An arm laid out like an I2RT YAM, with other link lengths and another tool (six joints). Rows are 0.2 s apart.
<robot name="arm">
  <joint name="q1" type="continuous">
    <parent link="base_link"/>
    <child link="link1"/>
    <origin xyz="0 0 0.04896" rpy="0 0 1.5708"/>
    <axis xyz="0 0 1"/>
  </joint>
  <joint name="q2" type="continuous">
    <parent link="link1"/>
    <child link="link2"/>
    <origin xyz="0.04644 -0.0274 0.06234" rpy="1.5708 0 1.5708"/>
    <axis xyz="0 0 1"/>
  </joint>
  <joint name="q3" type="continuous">
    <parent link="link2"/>
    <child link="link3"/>
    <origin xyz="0.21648 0 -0.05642" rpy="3.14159 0 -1.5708"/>
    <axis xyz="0 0 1"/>
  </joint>
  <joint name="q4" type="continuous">
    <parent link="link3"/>
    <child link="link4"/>
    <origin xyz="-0.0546 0.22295 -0.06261" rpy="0 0 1.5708"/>
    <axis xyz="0 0 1"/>
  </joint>
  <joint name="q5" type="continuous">
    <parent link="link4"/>
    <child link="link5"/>
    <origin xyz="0.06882 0.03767 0.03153" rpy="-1.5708 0 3.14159"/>
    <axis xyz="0 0 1"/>
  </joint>
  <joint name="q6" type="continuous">
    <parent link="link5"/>
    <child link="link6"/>
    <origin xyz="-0.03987 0 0.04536" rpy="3.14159 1.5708 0"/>
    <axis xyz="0 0 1"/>
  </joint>
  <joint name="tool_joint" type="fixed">
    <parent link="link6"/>
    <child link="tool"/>
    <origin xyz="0.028 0.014 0.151" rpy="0 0.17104 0.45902"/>
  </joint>
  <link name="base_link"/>
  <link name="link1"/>
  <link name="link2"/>
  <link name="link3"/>
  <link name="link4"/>
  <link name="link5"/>
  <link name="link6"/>
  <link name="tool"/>
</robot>
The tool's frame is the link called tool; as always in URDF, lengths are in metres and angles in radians. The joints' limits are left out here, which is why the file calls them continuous.
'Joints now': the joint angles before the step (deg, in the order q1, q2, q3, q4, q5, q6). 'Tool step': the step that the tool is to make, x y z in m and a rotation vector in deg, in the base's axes. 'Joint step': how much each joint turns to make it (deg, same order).
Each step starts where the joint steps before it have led.
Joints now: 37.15 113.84 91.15 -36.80 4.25 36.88
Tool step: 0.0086 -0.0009 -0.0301 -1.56 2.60 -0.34
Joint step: -0.92 6.02 2.78 0.25 -0.55 -0.36
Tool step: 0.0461 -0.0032 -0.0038 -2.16 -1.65 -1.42
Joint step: -2.70 10.51 14.73 -3.91 1.81 -2.40
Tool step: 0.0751 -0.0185 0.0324 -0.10 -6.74 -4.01
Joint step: -4.88 12.91 25.64 -6.71 2.62 -2.59
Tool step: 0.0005 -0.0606 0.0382 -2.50 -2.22 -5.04
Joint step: -4.62 -10.38 -9.54 0.29 2.90 -1.49
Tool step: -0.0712 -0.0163 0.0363 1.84 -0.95 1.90
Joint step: 1.11 -24.68 -28.14 5.07 -1.50 0.11
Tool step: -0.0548 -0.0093 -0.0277 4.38 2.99 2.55
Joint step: -0.65 -14.05 -21.84 6.86 -6.11 0.50
